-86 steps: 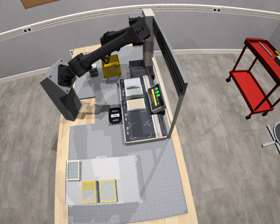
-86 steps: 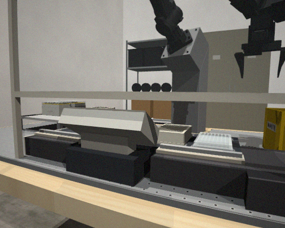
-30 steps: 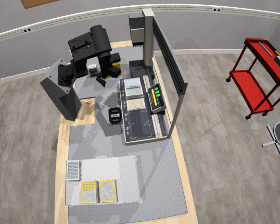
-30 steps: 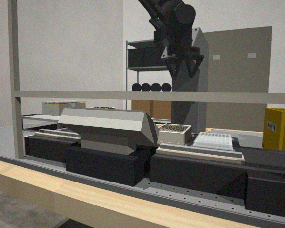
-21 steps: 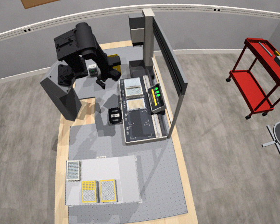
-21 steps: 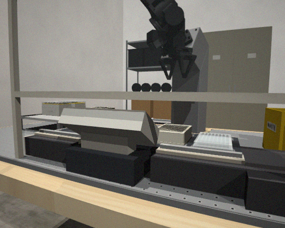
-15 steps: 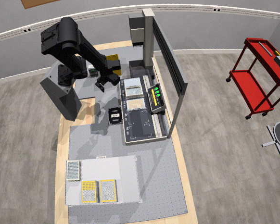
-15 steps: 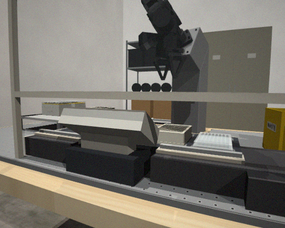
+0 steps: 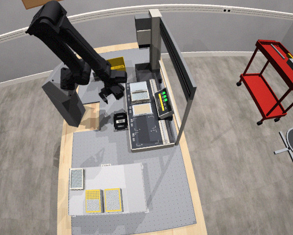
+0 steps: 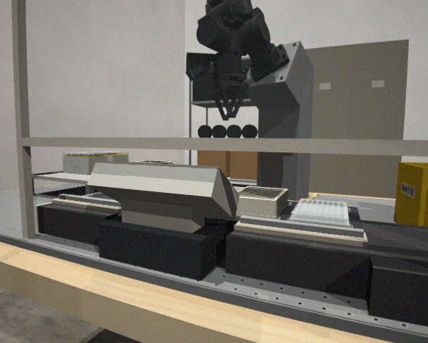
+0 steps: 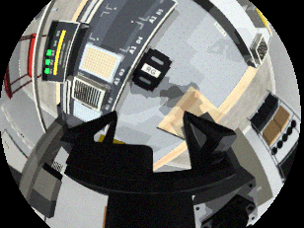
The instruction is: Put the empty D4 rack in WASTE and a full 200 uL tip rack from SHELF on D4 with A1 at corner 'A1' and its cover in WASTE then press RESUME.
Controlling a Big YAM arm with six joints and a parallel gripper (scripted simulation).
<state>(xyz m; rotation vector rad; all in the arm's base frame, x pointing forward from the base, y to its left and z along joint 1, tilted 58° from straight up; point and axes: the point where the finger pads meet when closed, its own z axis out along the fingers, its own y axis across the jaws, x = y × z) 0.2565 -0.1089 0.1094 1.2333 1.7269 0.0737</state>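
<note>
The clear cover lies 33 cm behind my hand, 46 cm to the right of it and 11 cm below it. The rest, counted from my hand: black spare nest 2 cm to the right, 23 cm below; then reservoir 21 cm ahead, 3 cm to the left, 18 cm below; then tan plate 16 cm ahead, 6 cm to the right, 18 cm below.
</note>
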